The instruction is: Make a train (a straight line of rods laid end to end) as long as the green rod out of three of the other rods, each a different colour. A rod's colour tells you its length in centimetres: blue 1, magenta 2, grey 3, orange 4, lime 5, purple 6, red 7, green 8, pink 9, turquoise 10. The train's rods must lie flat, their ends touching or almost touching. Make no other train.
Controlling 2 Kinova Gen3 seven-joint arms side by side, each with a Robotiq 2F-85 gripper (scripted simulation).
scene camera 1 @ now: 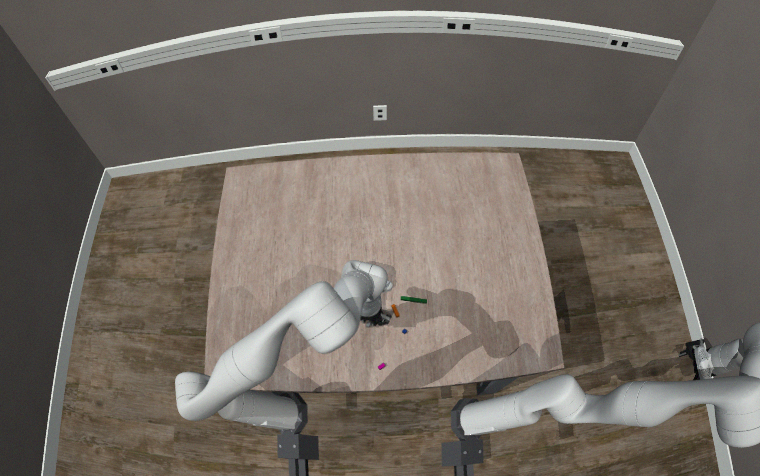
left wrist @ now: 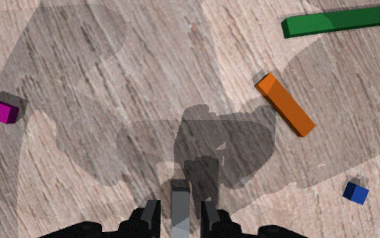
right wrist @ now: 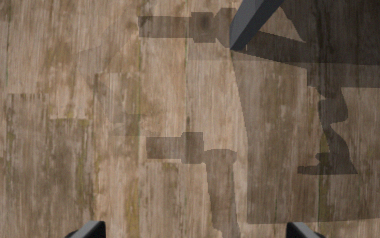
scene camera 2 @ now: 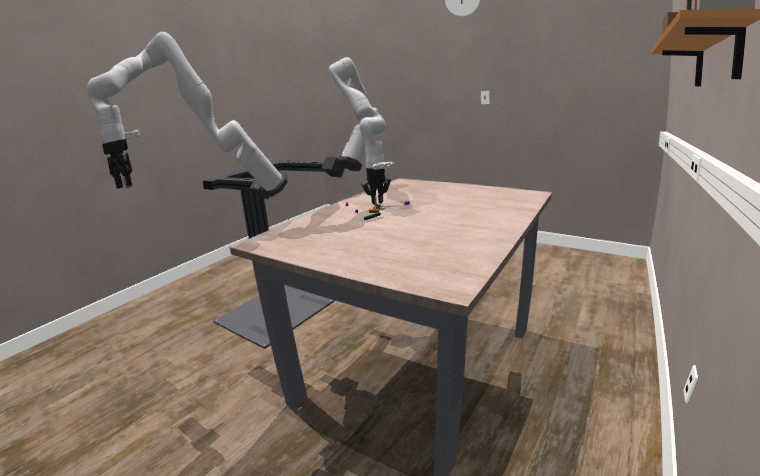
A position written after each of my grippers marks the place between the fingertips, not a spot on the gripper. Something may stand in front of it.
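In the left wrist view I find my left gripper point(left wrist: 180, 217), and an orange rod point(left wrist: 270, 88) is visible there too. Scene camera 2 gives me my right gripper point(scene camera 2: 124, 187). As for the right wrist view, the orange rod is out of frame there.
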